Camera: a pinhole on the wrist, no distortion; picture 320 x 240 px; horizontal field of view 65.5 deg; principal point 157.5 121.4 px. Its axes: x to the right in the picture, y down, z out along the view. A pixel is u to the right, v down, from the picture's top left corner.
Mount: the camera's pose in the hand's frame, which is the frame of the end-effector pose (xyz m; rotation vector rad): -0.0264 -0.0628 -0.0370 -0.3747 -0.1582 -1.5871
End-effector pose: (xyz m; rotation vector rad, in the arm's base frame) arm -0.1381 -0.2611 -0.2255 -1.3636 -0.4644 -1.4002
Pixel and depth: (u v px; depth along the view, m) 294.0 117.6 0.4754
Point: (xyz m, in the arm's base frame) -0.0315 0.1975 -0.0078
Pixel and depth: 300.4 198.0 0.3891
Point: -0.0562 0.0588 0.0639
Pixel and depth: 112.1 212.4 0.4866
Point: 0.2279 -0.1014 0.0001
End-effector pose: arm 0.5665 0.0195 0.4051 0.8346 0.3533 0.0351
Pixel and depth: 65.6 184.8 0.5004
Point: 0.8703 -0.0241 0.7681
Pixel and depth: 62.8 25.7 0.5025
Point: 0.5875 -0.0899 0.9048
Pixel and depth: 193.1 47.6 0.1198
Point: 0.5474 -0.0747 0.4433
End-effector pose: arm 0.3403 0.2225 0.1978 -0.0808 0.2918 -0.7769
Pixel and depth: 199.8 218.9 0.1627
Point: 0.3872 0.1490 0.3022
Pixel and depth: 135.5 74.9 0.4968
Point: 0.5301 0.3460 0.5887
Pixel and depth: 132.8 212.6 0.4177
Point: 0.6280 0.1565 0.4428
